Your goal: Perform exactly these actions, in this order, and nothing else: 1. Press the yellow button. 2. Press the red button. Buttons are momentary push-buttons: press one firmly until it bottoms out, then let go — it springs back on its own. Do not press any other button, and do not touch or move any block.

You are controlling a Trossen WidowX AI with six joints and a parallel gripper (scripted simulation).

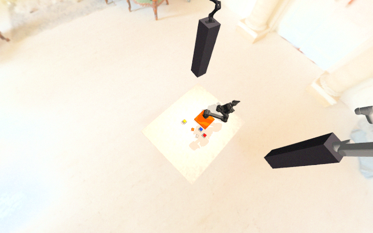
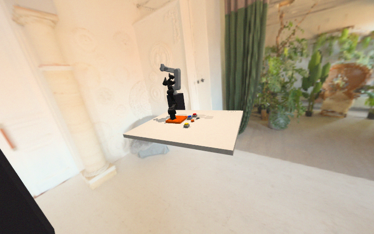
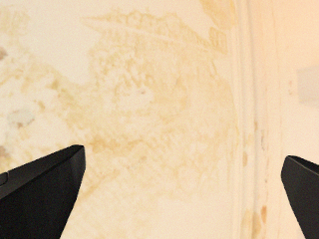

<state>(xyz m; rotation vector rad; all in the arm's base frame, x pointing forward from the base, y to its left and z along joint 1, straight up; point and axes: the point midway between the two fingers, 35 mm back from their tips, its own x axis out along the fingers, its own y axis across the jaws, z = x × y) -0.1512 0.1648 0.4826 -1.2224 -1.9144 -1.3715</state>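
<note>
My gripper tip is 500 mm above the yellow button, 450 mm short of it and 270 mm to the left of it. Round my gripper tip: red button: 500 mm below, 340 mm ahead, 30 mm to the left; then pale block: 520 mm below, 420 mm ahead, 20 mm to the right; then blue button: 500 mm below, 330 mm ahead, 60 mm to the right.
</note>
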